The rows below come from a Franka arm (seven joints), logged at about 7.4 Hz.
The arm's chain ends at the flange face. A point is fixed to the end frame.
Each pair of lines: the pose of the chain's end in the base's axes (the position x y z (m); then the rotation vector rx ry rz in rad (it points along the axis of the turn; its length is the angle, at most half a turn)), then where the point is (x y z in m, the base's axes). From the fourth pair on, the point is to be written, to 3 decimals.
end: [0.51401 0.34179 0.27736 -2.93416 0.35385 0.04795]
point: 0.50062 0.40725 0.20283
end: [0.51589 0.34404 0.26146 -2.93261 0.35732 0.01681]
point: 0.50434 0.40948 0.18660
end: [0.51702 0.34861 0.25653 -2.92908 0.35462 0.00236]
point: 0.50619 0.41424 0.18173
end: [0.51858 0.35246 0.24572 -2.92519 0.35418 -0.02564]
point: 0.509 0.418 0.171
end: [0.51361 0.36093 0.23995 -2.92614 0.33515 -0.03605]
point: 0.504 0.427 0.165
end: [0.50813 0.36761 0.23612 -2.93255 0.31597 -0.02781]
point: 0.497 0.433 0.161
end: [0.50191 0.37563 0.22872 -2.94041 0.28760 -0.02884]
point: 0.490 0.440 0.153
